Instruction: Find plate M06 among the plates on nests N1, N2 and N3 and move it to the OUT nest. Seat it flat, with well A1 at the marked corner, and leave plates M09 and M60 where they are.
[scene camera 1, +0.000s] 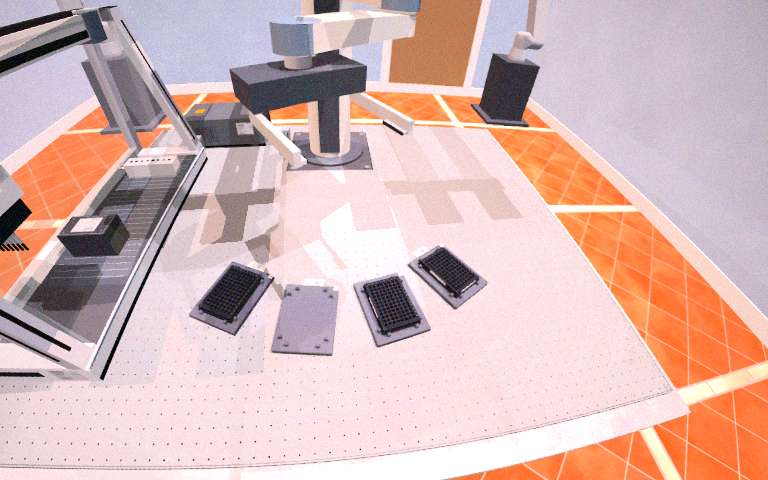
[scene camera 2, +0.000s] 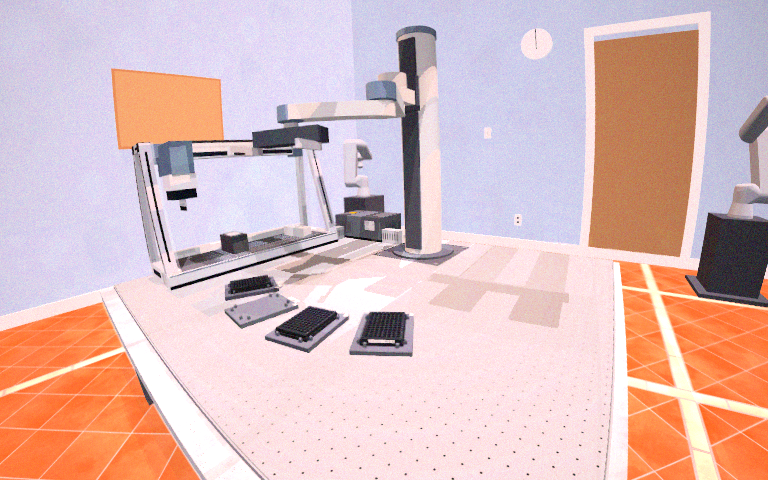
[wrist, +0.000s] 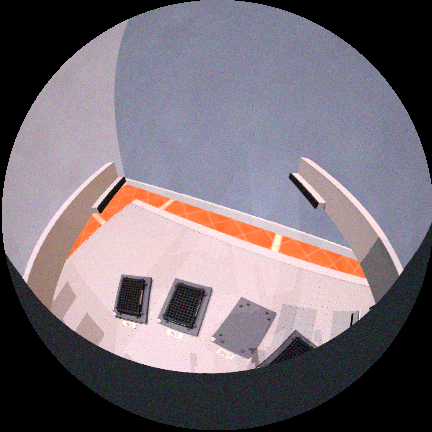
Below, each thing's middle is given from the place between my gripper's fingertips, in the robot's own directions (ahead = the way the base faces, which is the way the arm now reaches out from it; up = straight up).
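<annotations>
From my hand: nest N2 (scene camera 2: 313, 342), 400 mm below, 80 mm to the left, 30 mm behind. Nest N3 (scene camera 1: 257, 268), far to the right of my hand, well below it, slightly behind it. Nest labelled OUT (scene camera 1: 306, 324), a good way to the right of my hand, a hair behind it, far below it. Nest labelled N1 (scene camera 1: 455, 303), some way behind my hand, a fair way to the left of it, well below it.
</annotations>
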